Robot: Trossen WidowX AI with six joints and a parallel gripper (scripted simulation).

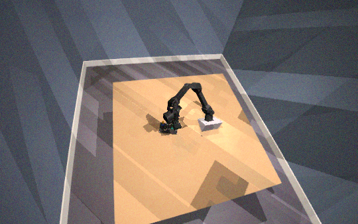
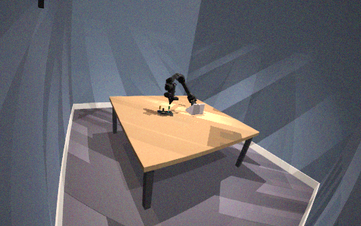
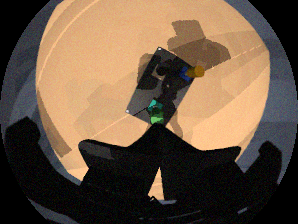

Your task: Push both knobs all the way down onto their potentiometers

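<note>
My gripper tip is 3 cm above the green knob.
</note>
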